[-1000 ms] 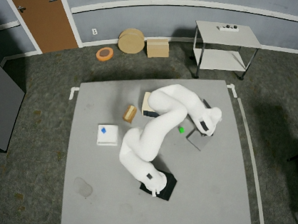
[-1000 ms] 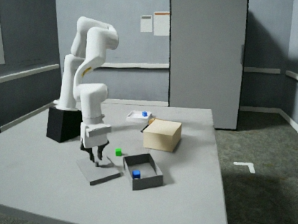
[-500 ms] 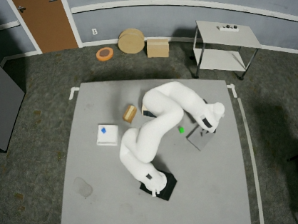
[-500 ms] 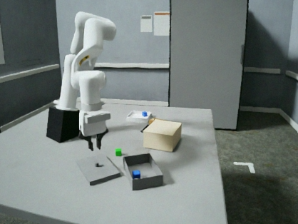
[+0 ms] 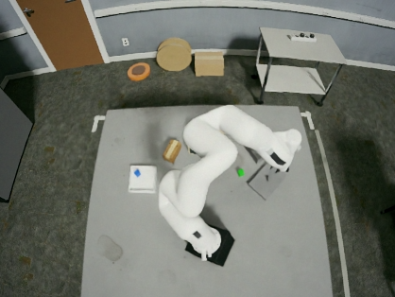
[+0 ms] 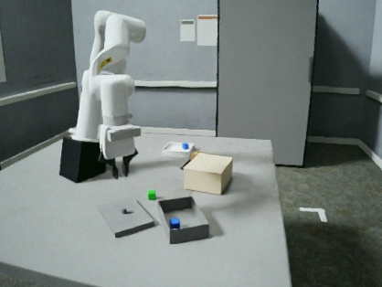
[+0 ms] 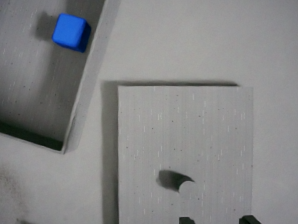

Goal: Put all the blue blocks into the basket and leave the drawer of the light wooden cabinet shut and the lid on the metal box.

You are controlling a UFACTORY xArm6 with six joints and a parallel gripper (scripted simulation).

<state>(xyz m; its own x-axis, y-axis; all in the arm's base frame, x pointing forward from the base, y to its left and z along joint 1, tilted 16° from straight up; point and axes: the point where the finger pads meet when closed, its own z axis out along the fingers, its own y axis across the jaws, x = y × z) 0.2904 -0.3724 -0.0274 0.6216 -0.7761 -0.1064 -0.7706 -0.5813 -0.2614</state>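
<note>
My gripper is now 200 mm short of the metal box, 150 mm above it and 20 mm to the left of it. Round my hand: lid: 160 mm below; then dark-rimmed drawer: 310 mm to the left, 240 mm ahead, 130 mm below; then green block: 160 mm below, 140 mm to the left, 60 mm ahead.
</note>
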